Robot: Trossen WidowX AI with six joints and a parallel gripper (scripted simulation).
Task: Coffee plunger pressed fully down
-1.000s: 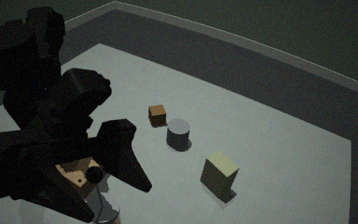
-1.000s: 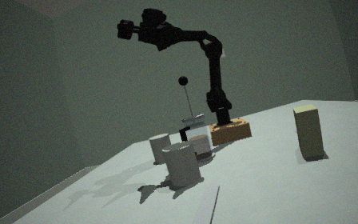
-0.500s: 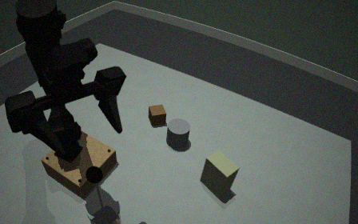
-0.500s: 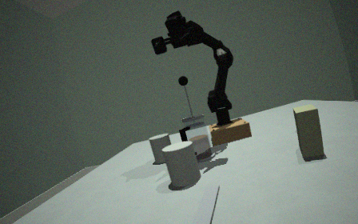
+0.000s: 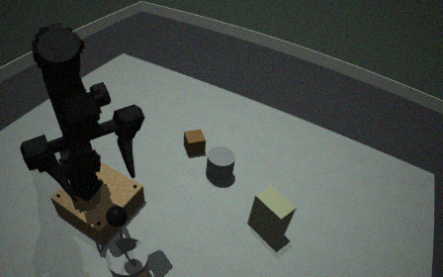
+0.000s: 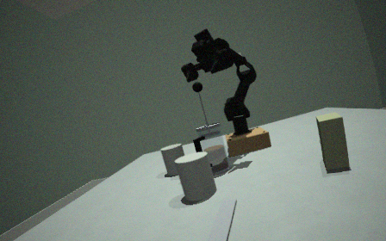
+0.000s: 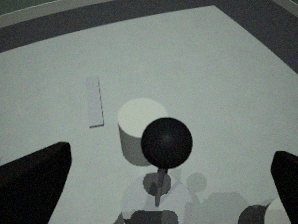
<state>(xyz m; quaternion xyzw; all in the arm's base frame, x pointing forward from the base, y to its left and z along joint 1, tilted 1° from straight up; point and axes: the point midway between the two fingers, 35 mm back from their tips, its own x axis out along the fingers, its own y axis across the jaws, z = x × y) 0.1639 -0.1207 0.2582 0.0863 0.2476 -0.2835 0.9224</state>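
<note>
Right now my gripper tip is 40 mm short of the coffee press, 30 mm to the left of it and 170 mm above it. From my gripper tip the other things lie so: orange cube (30 mm behind, 430 mm to the left, 270 mm below); tall yellow box (240 mm ahead, 240 mm to the left, 240 mm below).
</note>
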